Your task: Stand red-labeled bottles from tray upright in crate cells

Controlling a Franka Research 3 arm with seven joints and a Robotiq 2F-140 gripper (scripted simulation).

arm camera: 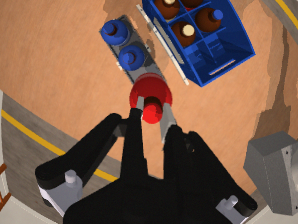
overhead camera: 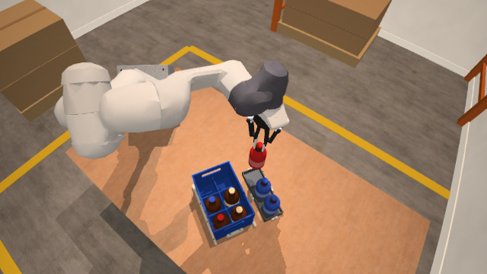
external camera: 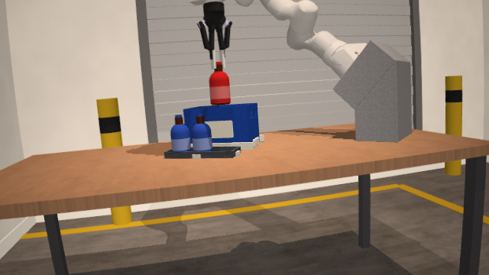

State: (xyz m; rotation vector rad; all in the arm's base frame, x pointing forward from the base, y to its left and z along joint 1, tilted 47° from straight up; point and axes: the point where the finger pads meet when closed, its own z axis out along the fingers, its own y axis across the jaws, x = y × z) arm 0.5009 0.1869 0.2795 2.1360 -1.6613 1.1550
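My gripper is now 90 mm above the red-labeled bottle. Round my hand: tray: 340 mm below, 70 mm ahead, 50 mm to the right; blue crate: 270 mm below, 200 mm to the right, 70 mm behind.
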